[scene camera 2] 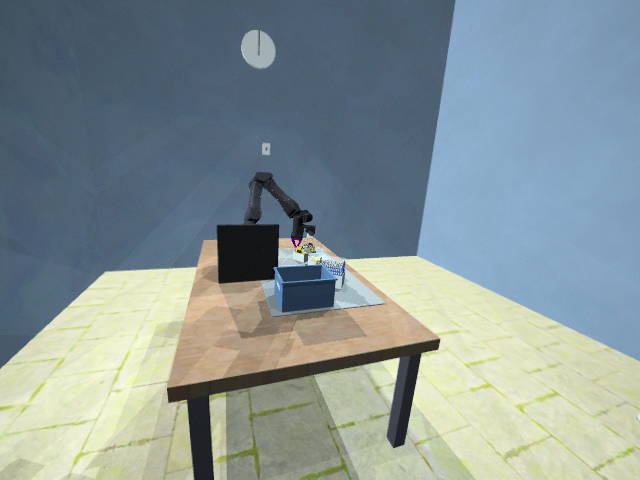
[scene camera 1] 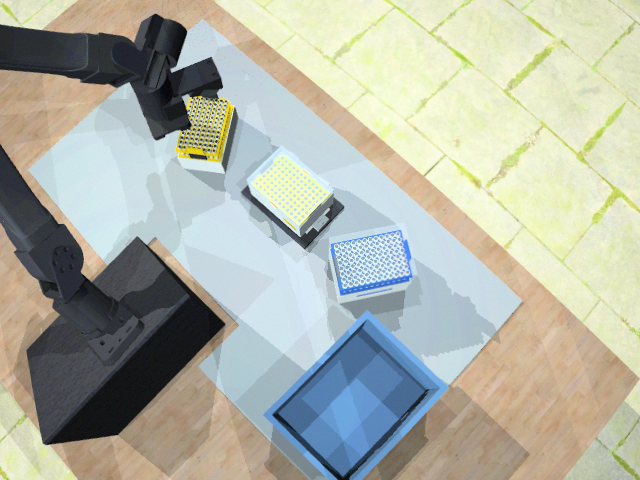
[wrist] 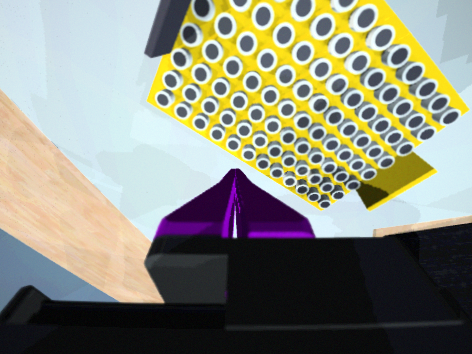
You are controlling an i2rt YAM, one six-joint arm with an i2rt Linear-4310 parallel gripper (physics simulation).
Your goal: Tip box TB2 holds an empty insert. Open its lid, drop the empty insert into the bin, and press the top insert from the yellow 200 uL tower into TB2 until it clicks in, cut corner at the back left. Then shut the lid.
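Observation:
My gripper [scene camera 2: 296, 245] [wrist: 235, 176] is shut and empty, with its purple fingertips together. It is at the yellow tower's side; in the wrist view the tips show beside the top insert's long edge. In scene camera 1's view its body hides the fingers. The yellow tower [scene camera 1: 202, 164] [scene camera 2: 300, 255] stands on the mat, and its top insert [scene camera 1: 206, 124] [wrist: 280, 97] is full of tips. A pale box [scene camera 1: 292, 191] with a yellow perforated insert sits in a black holder [scene camera 1: 307, 241]; its lid looks shut. No TB2 label is readable. The blue bin [scene camera 1: 318, 364] [scene camera 2: 305, 294] stands at the mat's near end.
A box with a blue insert [scene camera 1: 372, 260] [scene camera 2: 336, 268] stands between the pale box and the bin. The arm's black pedestal [scene camera 1: 165, 310] [scene camera 2: 248, 253] stands beside the grey mat [scene camera 1: 232, 279]. A dark tab [wrist: 167, 27] and a yellow tab [wrist: 405, 180] jut from the tower's ends.

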